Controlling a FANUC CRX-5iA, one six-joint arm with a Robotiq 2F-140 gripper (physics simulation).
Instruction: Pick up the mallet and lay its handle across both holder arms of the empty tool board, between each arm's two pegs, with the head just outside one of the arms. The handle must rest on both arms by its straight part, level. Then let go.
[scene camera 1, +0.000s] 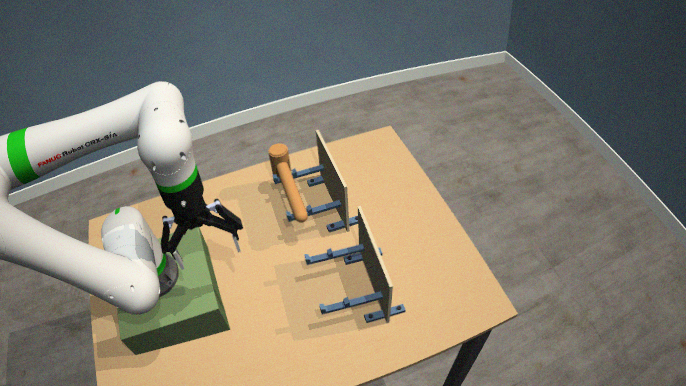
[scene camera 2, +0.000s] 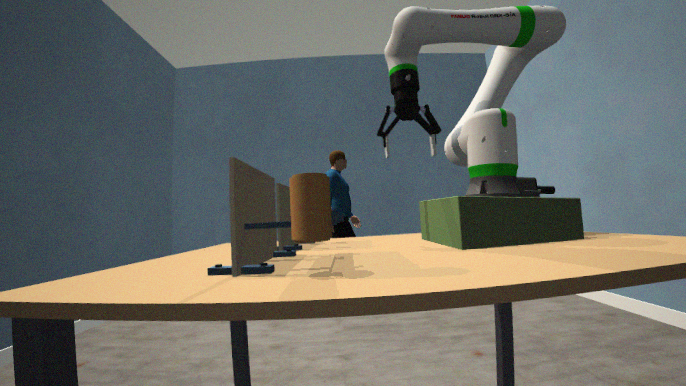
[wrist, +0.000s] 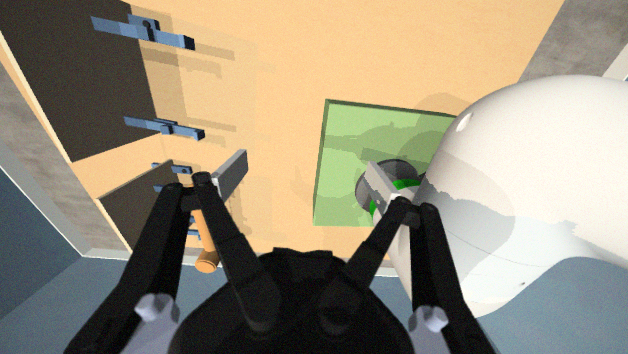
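Seen in the pictures: gripper, fingertip midpoint: (scene camera 1: 209, 256) (scene camera 2: 411, 156) (wrist: 307, 165); arm's base, link origin: (scene camera 2: 493, 199).
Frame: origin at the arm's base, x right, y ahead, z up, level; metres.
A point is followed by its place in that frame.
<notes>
The orange-brown mallet (scene camera 1: 292, 192) @(x -0.167, y 0.452, z 0.013 m) (scene camera 2: 310, 207) @(x -0.364, y 0.442, z -0.007 m) (wrist: 205, 235) @(x -0.230, y 0.445, z 0.012 m) lies across the two blue arms of the occupied tool board (scene camera 1: 334, 180) @(x -0.162, y 0.578, z 0.022 m) (scene camera 2: 252, 215) @(x -0.245, y 0.575, z -0.012 m) (wrist: 140, 210) @(x -0.147, y 0.579, z 0.027 m), its head just outside the arm farther from scene camera 1. The empty tool board (scene camera 1: 374, 265) @(x 0.151, y 0.588, z 0.012 m) (scene camera 2: 282, 200) @(x 0.037, y 0.592, z 0.034 m) (wrist: 85, 75) @(x 0.138, y 0.589, z 0.011 m) stands upright beside it. Its two bare arms, one (scene camera 1: 334, 253) @(x 0.052, y 0.510, z -0.028 m) (wrist: 185, 131) @(x 0.051, y 0.465, z -0.028 m) nearer the mallet and the other (scene camera 1: 350, 301) @(x 0.211, y 0.503, z -0.028 m) (wrist: 135, 32) @(x 0.214, y 0.517, z -0.028 m) farther off, point toward the robot's side. My gripper (scene camera 1: 208, 252) @(x 0.100, y 0.198, z 0.153 m) (scene camera 2: 409, 150) @(x 0.100, y 0.198, z 0.153 m) (wrist: 307, 165) @(x 0.100, y 0.198, z 0.153 m) is open and empty, pointing down, high above the table and apart from the mallet.
The green block (scene camera 1: 175, 320) @(x 0.161, y 0.045, z 0.006 m) (scene camera 2: 520, 222) @(x -0.140, y 0.009, z -0.060 m) (wrist: 345, 200) @(x -0.051, y 0.086, z 0.005 m) carries the robot base and stands on the wooden table (scene camera 1: 450, 280) @(x 0.202, y 0.803, z -0.110 m) (scene camera 2: 400, 287) @(x -0.427, y 0.329, z -0.110 m) (wrist: 280, 90) @(x 0.158, y 0.280, z -0.110 m). Blue feet hold the boards. A person (scene camera 2: 340, 195) in a blue top shows beyond the table in scene camera 2.
</notes>
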